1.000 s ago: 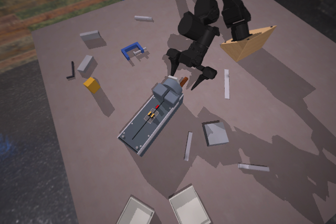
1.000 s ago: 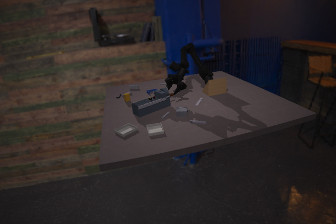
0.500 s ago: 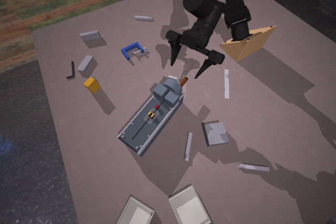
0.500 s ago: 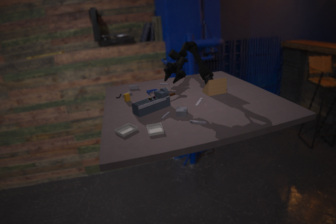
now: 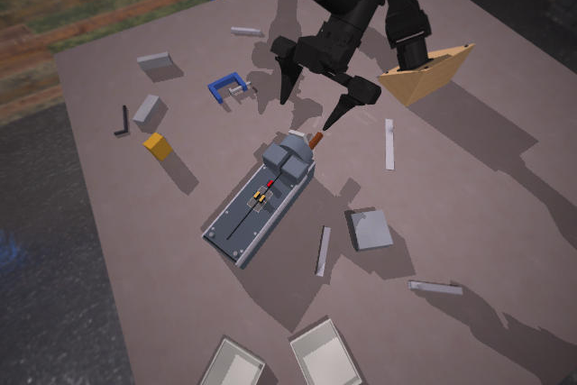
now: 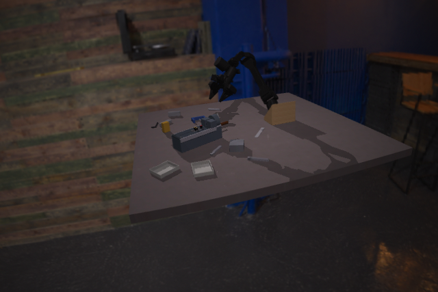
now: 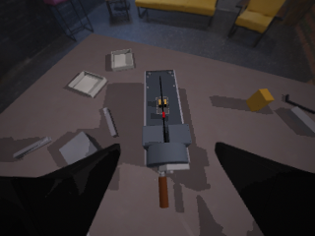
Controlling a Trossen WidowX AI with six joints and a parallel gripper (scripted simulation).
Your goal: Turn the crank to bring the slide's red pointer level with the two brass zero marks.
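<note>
The red pointer lies 9 cm ahead of my gripper tip, 3 cm to the left of it and 12 cm below it. Round my gripper tip: grey block (4 cm behind, 21 cm to the left, 19 cm below); then blue clamp (3 cm ahead, 32 cm to the right, 20 cm below); then brown crank handle (5 cm behind, 2 cm to the right, 14 cm below).
</note>
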